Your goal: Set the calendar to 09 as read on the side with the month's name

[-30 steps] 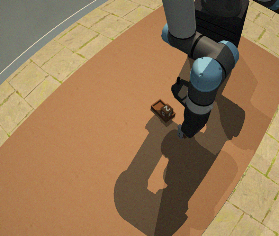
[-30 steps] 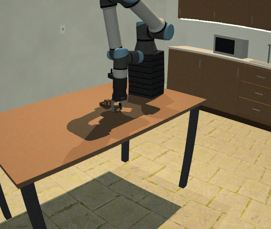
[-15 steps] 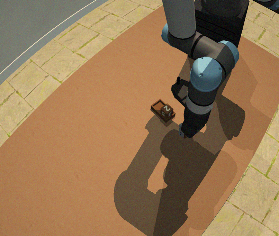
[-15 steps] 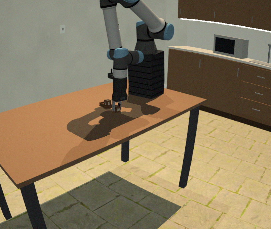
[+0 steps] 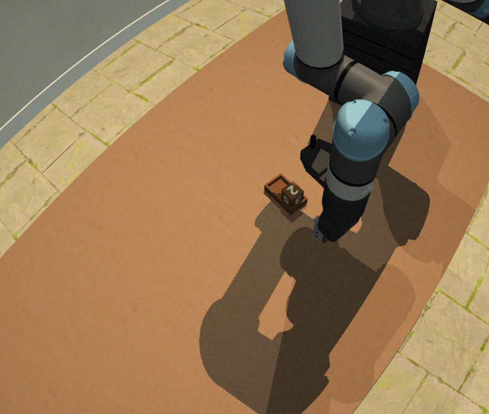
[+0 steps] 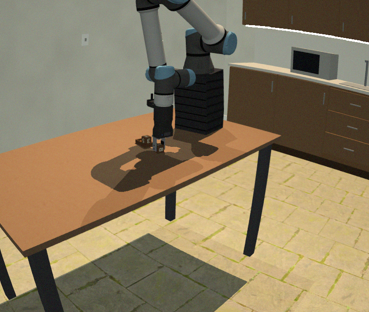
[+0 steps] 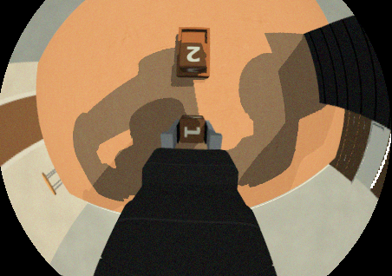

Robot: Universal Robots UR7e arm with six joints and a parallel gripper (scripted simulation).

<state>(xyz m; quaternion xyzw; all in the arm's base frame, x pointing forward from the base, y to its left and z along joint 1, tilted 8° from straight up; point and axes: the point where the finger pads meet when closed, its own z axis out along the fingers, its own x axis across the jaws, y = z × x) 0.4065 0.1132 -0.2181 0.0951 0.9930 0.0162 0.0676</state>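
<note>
The brown cube lies 20 mm behind my hand and 90 mm to the right of it. Round my hand: tray 20 mm behind, 110 mm to the right, 20 mm below.
</note>
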